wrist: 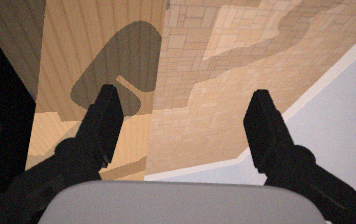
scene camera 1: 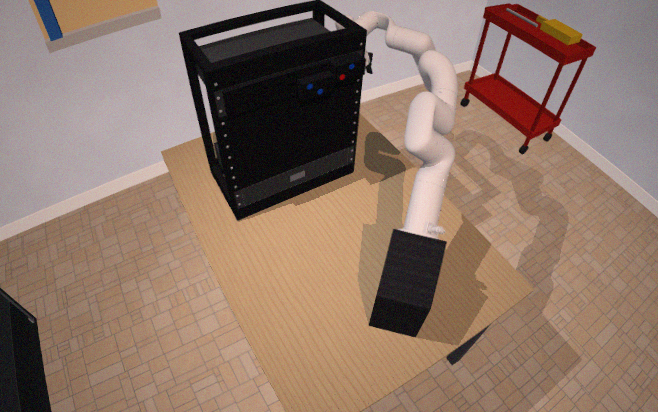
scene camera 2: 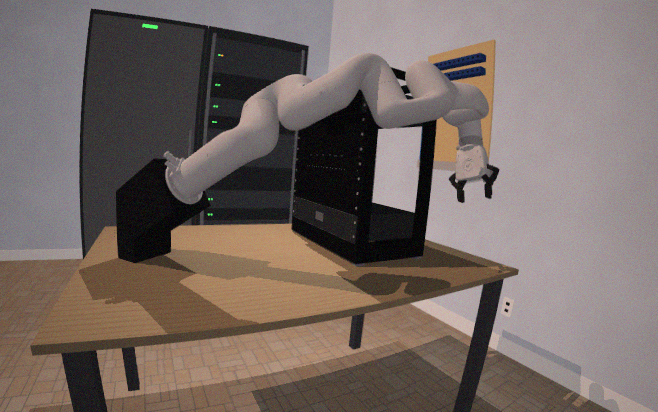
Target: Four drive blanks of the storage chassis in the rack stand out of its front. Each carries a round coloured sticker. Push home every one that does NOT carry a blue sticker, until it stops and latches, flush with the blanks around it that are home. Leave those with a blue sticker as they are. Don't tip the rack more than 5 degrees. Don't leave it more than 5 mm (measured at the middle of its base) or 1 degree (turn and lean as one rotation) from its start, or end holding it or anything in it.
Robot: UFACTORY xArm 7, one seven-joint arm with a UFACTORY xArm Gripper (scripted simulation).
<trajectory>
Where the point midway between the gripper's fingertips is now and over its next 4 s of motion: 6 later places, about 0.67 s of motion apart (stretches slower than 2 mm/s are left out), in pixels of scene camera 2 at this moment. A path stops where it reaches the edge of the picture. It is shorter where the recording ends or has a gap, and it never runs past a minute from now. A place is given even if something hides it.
My gripper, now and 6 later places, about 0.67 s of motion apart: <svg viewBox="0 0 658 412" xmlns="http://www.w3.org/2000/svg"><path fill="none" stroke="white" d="M474 200L474 201L475 208L478 223L481 247L479 272L467 290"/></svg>
</trajectory>
